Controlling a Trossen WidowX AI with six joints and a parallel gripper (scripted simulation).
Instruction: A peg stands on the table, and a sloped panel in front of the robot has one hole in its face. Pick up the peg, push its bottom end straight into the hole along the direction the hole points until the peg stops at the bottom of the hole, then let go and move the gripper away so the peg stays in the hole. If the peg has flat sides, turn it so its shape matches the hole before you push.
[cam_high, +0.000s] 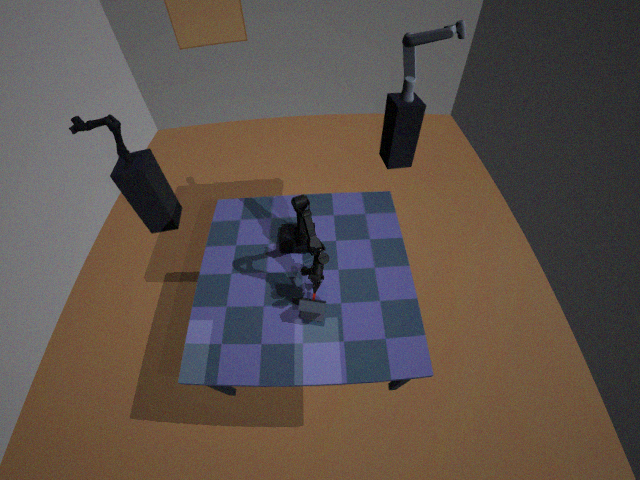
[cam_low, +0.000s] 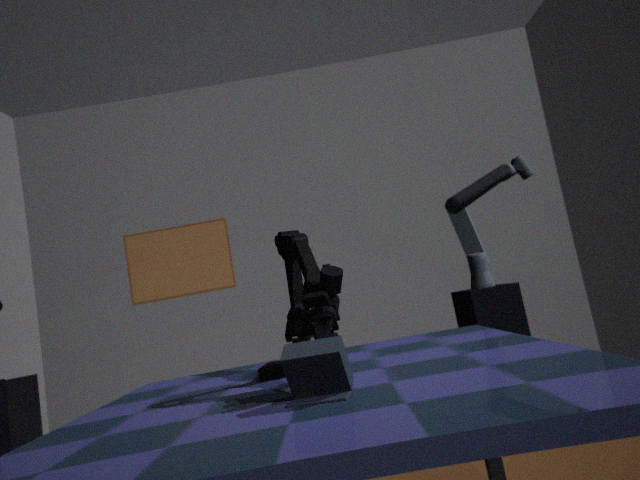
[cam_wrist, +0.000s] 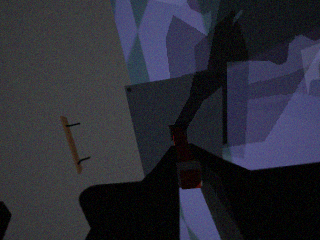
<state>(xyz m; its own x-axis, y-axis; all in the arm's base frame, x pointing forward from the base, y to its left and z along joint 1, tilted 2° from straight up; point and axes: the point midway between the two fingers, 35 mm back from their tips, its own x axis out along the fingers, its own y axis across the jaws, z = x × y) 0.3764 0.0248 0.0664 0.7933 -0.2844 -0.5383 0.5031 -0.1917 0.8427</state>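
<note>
My gripper tip is 5 cm short of the sloped panel block, 4 cm above it and 2 cm to the left of it. Round my gripper tip: red peg 1 cm behind, 1 cm above.
</note>
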